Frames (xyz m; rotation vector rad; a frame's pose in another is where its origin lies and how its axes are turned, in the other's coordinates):
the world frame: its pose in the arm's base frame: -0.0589 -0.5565 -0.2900 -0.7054 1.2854 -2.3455
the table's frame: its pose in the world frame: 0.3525 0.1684 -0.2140 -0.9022 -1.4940 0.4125
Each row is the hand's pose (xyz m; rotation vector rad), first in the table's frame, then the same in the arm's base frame.
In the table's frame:
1: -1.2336 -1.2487 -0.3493 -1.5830 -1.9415 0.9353
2: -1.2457 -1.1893 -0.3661 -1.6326 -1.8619 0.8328
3: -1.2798 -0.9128 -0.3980 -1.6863 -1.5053 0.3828
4: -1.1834 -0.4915 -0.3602 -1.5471 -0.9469 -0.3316
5: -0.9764 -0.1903 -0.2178 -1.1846 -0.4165 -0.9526
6: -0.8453 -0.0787 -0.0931 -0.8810 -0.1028 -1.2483
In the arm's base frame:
1: -0.4156 0.2084 1.1024 -1.0034 0.3282 2.6633
2: -0.4679 0.2112 1.0676 -1.1550 0.3493 2.6418
3: -0.6707 0.2272 0.8746 -1.8045 0.4330 2.3549
4: -0.8625 0.1643 0.4906 -2.6810 0.4068 1.5122
5: -0.8661 0.0549 0.1139 3.1108 -0.2258 -0.3582
6: -0.7965 0.0019 -0.0798 -3.1097 0.1015 -0.3781

